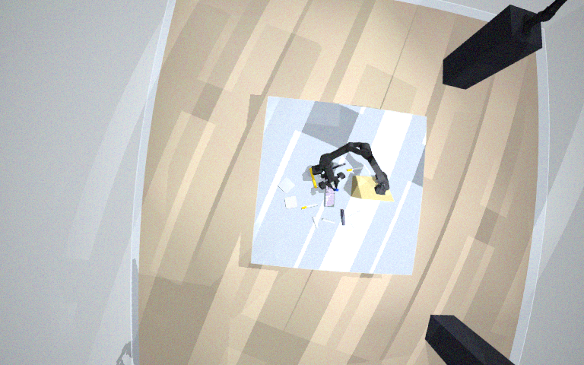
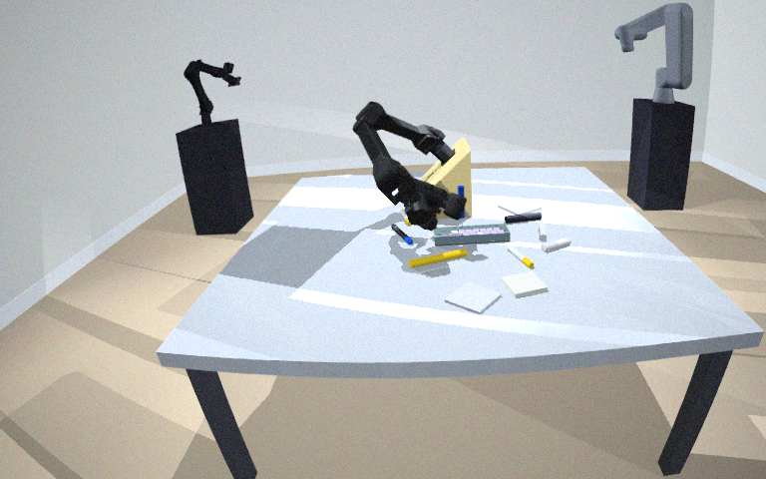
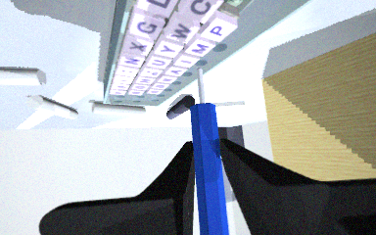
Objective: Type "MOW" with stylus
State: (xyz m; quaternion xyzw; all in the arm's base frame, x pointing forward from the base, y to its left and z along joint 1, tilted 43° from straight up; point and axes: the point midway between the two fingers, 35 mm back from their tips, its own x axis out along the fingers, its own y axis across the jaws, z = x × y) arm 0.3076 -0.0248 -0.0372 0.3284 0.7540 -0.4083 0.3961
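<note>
The dark grey pen is 20 cm to the left of my gripper tip, 11 cm behind it and 7 cm below it. Round my gripper tip: blue stylus (1 cm below); then yellow marker (16 cm ahead, 8 cm below, 7 cm to the right); then blue-tipped pen (16 cm to the right, 8 cm below, 1 cm ahead).
</note>
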